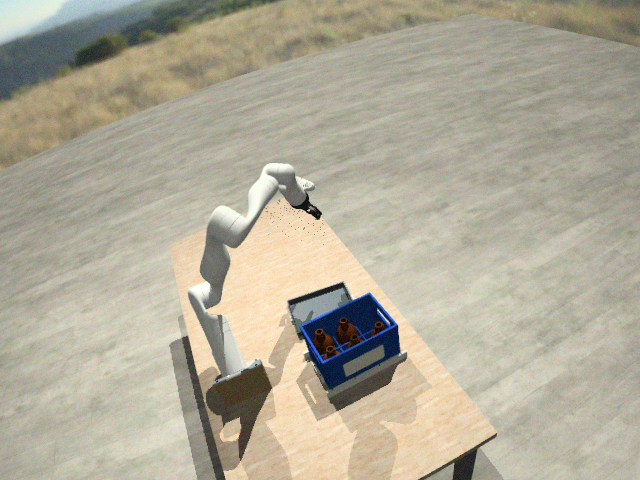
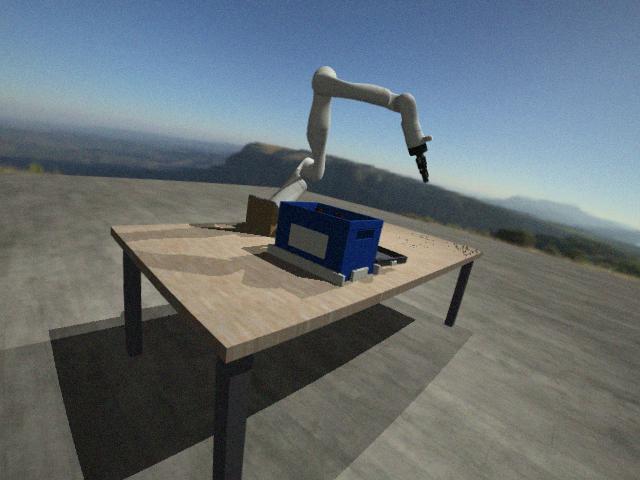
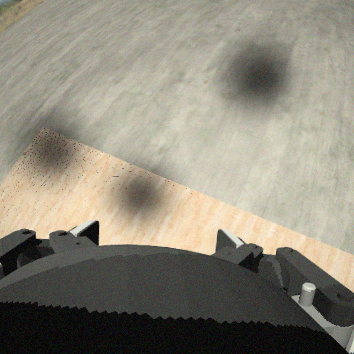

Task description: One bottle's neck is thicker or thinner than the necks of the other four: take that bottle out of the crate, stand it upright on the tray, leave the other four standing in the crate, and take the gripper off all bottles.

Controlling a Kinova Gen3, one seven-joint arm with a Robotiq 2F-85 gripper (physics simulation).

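Frame: origin at the arm's base, x right, y ahead, z up, level; centimetres.
Seen in the pictures: gripper, between the fingertips: [image 1: 309,212] [image 2: 426,179] [image 3: 157,238]; arm's base, origin of its link: [image 1: 235,370] [image 2: 272,213].
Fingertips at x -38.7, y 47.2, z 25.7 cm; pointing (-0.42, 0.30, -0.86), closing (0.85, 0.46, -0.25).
Offsets run from my fingertips to a thing's top centre. "spot": to the spot under its first point. Level surfaces: height alone.
A blue crate @(dx +47.1, dy -6.0, dz -15.6 cm) [image 1: 387,345] [image 2: 330,242] stands on the wooden table @(dz -33.1 cm) [image 1: 258,269] [image 2: 232,294] [image 3: 197,221]. Several brown bottles stand upright in its cells, among them one at the back @(spot: dx +44.5, dy -6.4, dz -20.0 cm) [image 1: 345,329], one at the left [image 1: 321,339] and one at the right [image 1: 378,327]. Their necks are too small here to compare. A dark tray @(dx +19.4, dy -8.4, dz -30.5 cm) [image 1: 316,306] [image 2: 390,255] with a grey floor lies right behind the crate. My gripper [image 1: 313,210] [image 2: 424,174] [image 3: 157,238] is open and empty. It hangs high over the table's far corner, far from the crate and tray.
The arm's brown base block [image 1: 243,385] [image 2: 261,215] sits at the table's left side near the crate. A grey rail @(dx +57.0, dy -5.1, dz -30.1 cm) [image 1: 364,378] [image 2: 305,264] lies under the crate's front. The table's far edge runs just beyond the gripper, with concrete floor below.
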